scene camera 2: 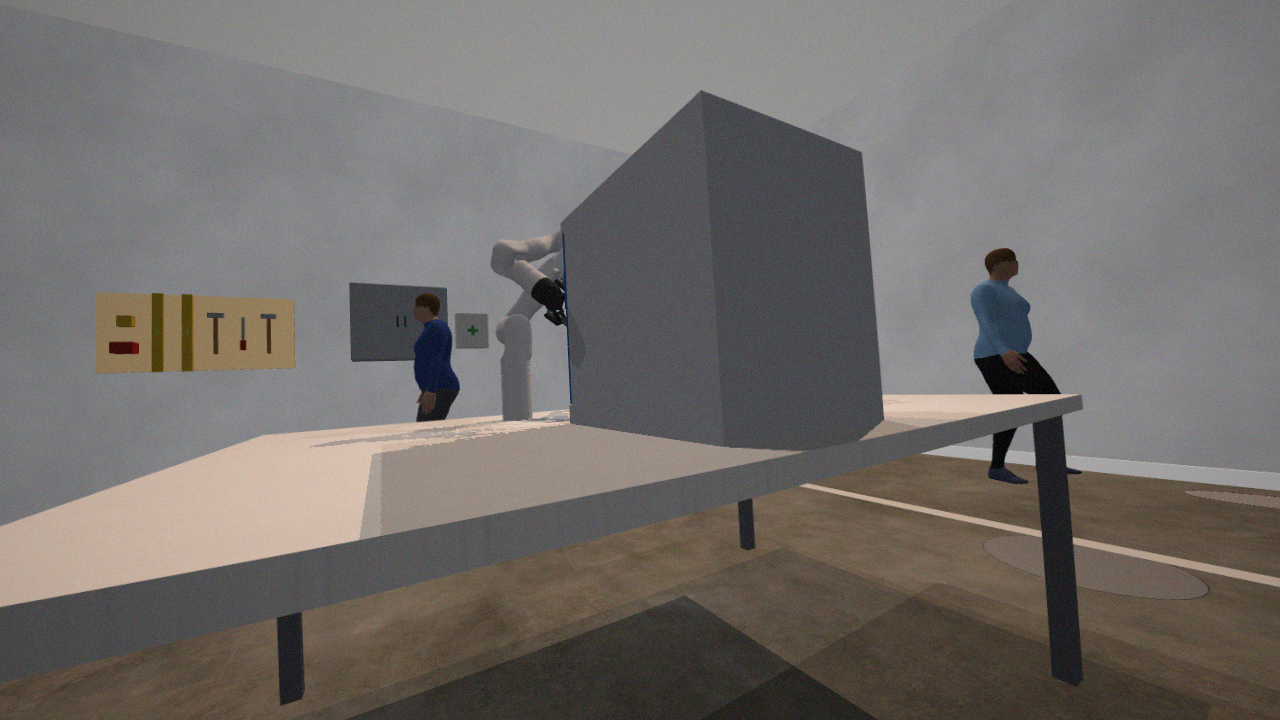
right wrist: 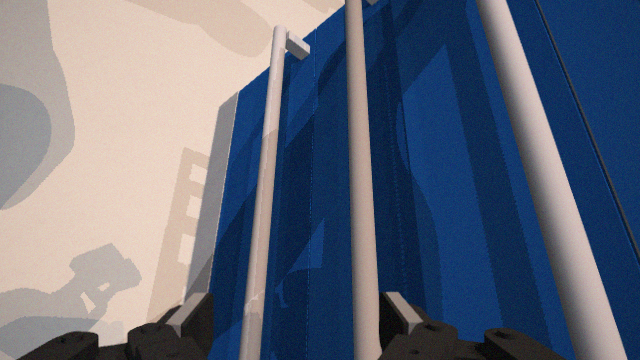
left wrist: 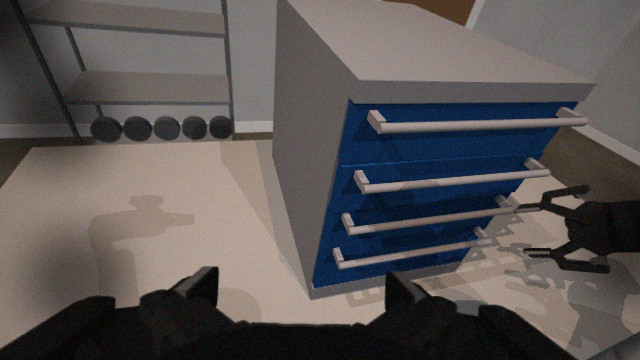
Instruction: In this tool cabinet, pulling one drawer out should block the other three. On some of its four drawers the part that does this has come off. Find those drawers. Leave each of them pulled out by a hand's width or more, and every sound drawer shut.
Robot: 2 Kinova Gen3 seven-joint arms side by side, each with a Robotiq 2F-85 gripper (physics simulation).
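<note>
The grey tool cabinet (scene camera 2: 716, 268) (left wrist: 310, 150) stands on the table. In the left wrist view its four blue drawers look shut, with the top handle (left wrist: 480, 125), second handle (left wrist: 455, 181), third handle (left wrist: 425, 221) and bottom handle (left wrist: 410, 254). My right gripper (scene camera 2: 556, 315) (left wrist: 519, 230) (right wrist: 297, 316) is open at the cabinet's front. In the right wrist view the bottom handle (right wrist: 270, 150) and third handle (right wrist: 361, 150) run between its fingers in the picture; the second handle (right wrist: 540, 150) is outside them. My left gripper (left wrist: 302, 287) is open and empty, away from the cabinet.
The table (scene camera 2: 429, 510) (left wrist: 175, 175) carries the cabinet. A shelf rack (left wrist: 227, 65) and several dark round things (left wrist: 166, 128) are behind it in the left wrist view. One person in dark blue (scene camera 2: 434, 358) and one in light blue (scene camera 2: 1000, 313) are beyond the table.
</note>
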